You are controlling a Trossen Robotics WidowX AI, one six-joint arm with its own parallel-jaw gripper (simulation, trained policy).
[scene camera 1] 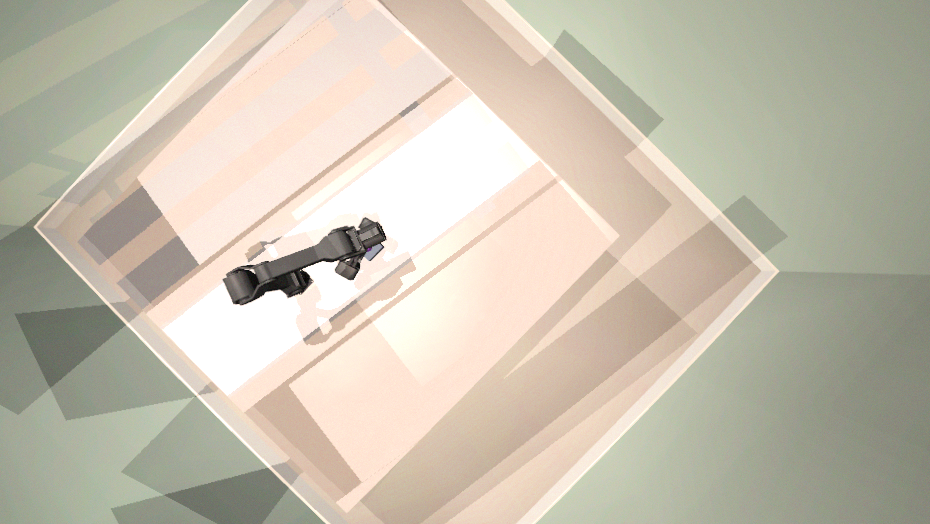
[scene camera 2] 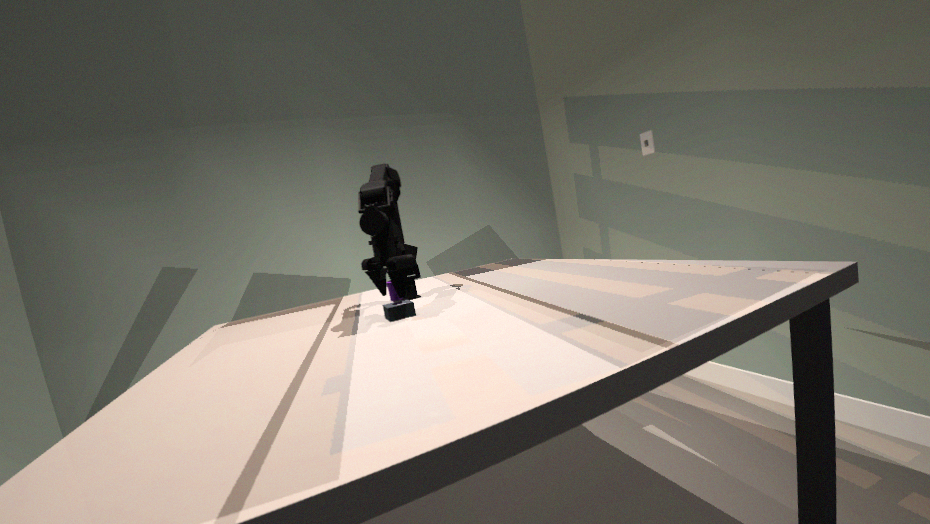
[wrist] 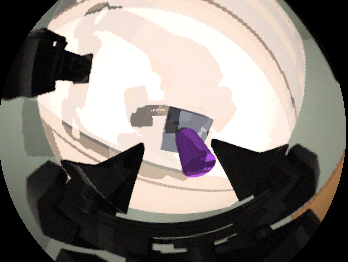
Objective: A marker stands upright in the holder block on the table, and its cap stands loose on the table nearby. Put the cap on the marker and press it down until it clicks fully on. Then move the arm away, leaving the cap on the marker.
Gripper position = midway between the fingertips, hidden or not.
In view: my gripper (scene camera 2: 392, 296) and a purple cap (wrist: 196, 159).
My gripper is seen too in the wrist view (wrist: 178, 144).
